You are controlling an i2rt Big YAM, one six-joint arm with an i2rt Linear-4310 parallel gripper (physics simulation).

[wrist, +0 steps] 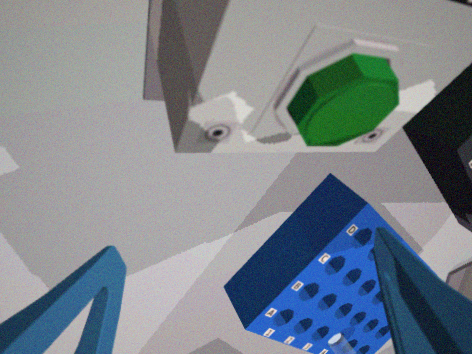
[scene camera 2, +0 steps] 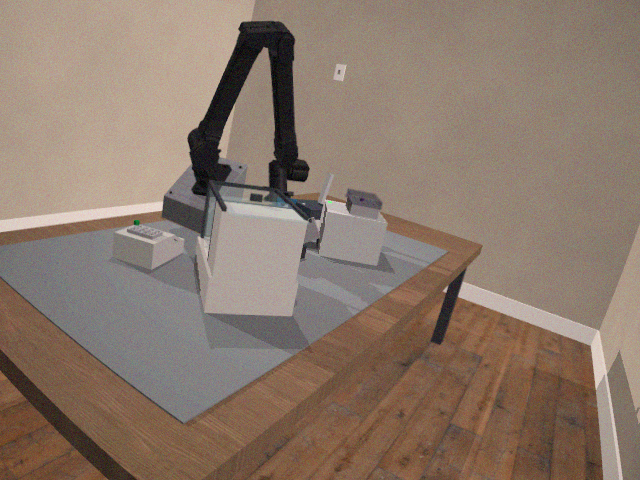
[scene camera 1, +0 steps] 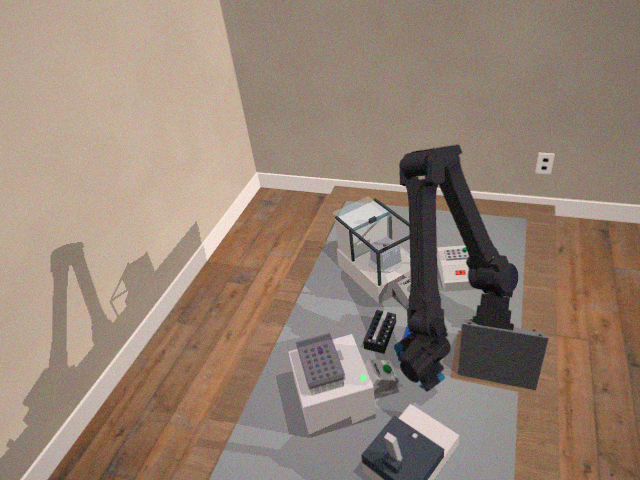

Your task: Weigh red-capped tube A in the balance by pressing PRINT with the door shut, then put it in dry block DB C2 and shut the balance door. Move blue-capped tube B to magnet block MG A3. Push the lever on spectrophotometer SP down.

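Observation:
My gripper is open and empty, tilted above the mat near the blue tube rack. One clear tube stands in the rack at the wrist view's bottom edge, its cap cut off; the other tube is not visible. The balance has its top pane apparently slid back. Dry block DB sits on a white base and bears a purple cap. Magnet block MG is black, with a pale bar. Spectrophotometer SP has its lever up.
A small box with a green button stands between DB and the gripper, close beyond the fingers. A white keypad unit stands right of the balance in scene camera 1. The grey arm base is at the table edge.

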